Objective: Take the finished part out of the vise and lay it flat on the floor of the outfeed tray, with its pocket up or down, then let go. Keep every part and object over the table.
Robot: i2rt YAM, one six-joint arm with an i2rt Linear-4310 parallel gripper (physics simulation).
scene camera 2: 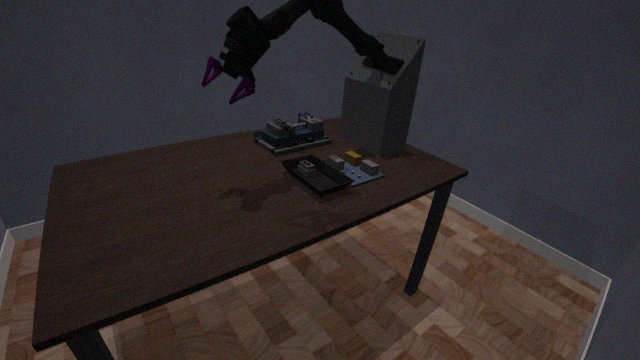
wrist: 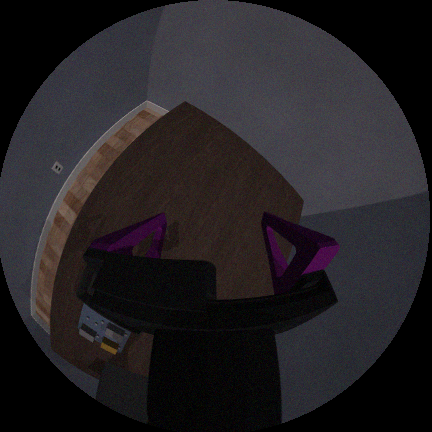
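Note:
My gripper is open and empty, high above the table and well away from the vise and tray. The vise, grey and blue on a flat base, stands at the back of the table; whether a part sits between its jaws is too small and dark to tell. The black outfeed tray lies in front of it. A small grey part with a pocket-like opening on top rests inside the tray, towards its left end. The vise and tray do not show in the wrist view.
A light blue plate beside the tray bears a yellow block and two grey blocks. The grey robot pedestal stands at the back right. Blue and yellow details show at the vise's right end.

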